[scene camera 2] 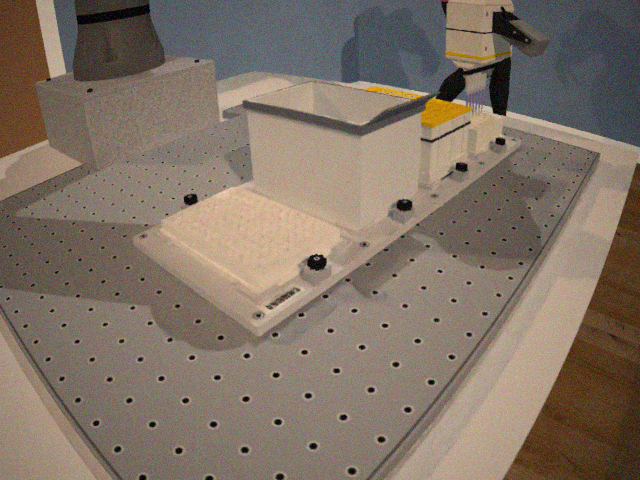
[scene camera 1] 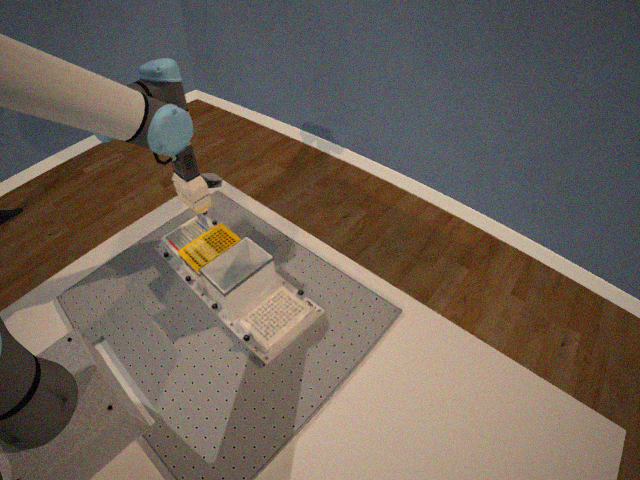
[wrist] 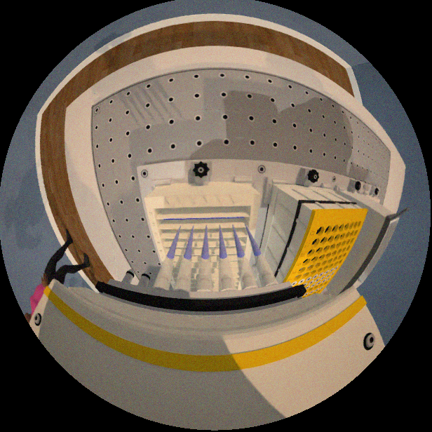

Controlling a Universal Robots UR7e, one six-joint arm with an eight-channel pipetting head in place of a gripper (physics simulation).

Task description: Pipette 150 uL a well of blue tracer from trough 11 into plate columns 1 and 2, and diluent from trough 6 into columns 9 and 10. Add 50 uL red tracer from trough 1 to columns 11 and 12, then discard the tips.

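Note:
My pipetting head (scene camera 1: 201, 222) (scene camera 2: 475, 100) (wrist: 214, 240) carries clear tips with blue liquid in their lower ends. Several show in the wrist view. The tip ends hang above the cream trough reservoir (scene camera 1: 187, 236) (scene camera 2: 485, 135) (wrist: 205, 192), clear of it. A thin line of blue tracer (wrist: 205, 218) shows in one trough near its far side; red tracer (scene camera 1: 173, 244) shows at the opposite end. The well plate (scene camera 1: 276, 315) (scene camera 2: 253, 232) lies at the other end of the deck; no colour can be made out in its wells. The yellow tip rack (scene camera 1: 209, 245) (scene camera 2: 445, 113) (wrist: 312, 220) stands beside the reservoir.
An open-topped pale waste bin (scene camera 1: 227, 276) (scene camera 2: 310, 149) (wrist: 372, 250) stands between tip rack and plate, its rim higher than the plate. Black knobs (scene camera 2: 316, 261) (wrist: 201, 170) line the deck edges. A person's legs (scene camera 2: 499, 85) (wrist: 57, 265) show beyond the table.

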